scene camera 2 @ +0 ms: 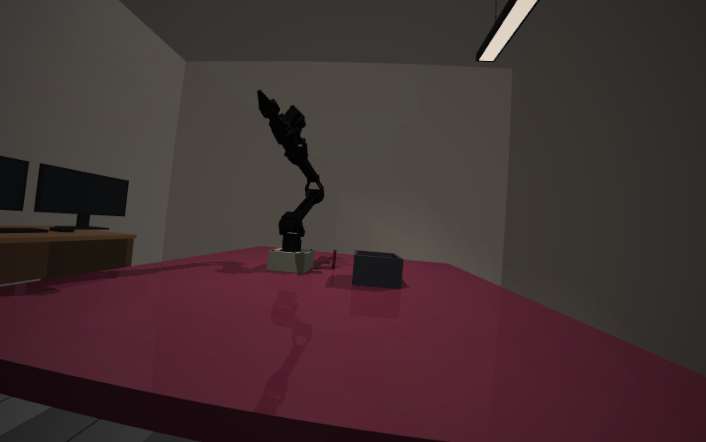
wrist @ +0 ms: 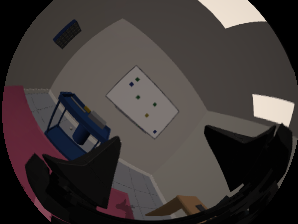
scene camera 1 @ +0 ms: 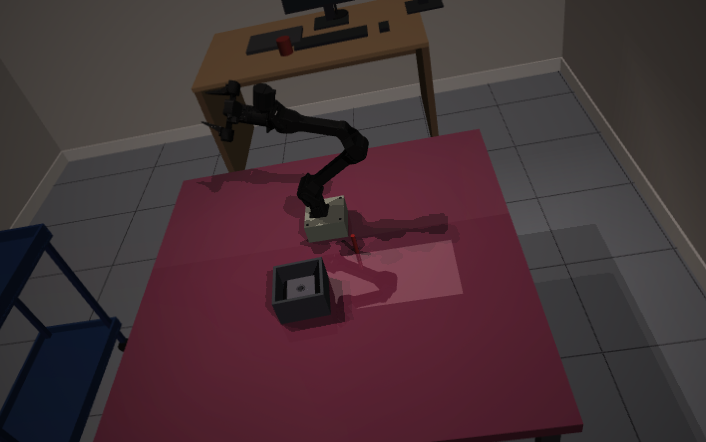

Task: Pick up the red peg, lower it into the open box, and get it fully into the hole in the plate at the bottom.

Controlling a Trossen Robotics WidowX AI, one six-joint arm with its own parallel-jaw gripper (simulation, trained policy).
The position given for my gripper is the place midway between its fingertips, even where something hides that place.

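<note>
My gripper (scene camera 2: 263, 98), (scene camera 1: 203, 107), (wrist: 163, 136). Dark box (scene camera 1: 311, 306), (scene camera 2: 372, 269); out of frame in the wrist view.
</note>
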